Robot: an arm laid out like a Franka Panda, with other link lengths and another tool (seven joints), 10 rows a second.
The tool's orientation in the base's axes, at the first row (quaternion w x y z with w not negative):
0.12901 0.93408 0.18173 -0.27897
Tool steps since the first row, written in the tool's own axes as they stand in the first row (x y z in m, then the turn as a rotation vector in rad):
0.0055 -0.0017 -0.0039 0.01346 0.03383 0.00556
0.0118 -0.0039 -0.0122 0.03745 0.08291 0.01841
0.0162 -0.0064 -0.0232 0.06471 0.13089 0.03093
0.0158 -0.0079 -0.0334 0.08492 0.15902 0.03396
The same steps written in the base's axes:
0.0054 0.0043 -0.0002 0.02176 -0.02877 -0.00743
0.0134 0.0108 0.0026 0.05453 -0.07096 -0.02463
0.0210 0.0180 0.0087 0.08955 -0.11117 -0.04357
0.0249 0.0228 0.0170 0.11542 -0.13213 -0.05358

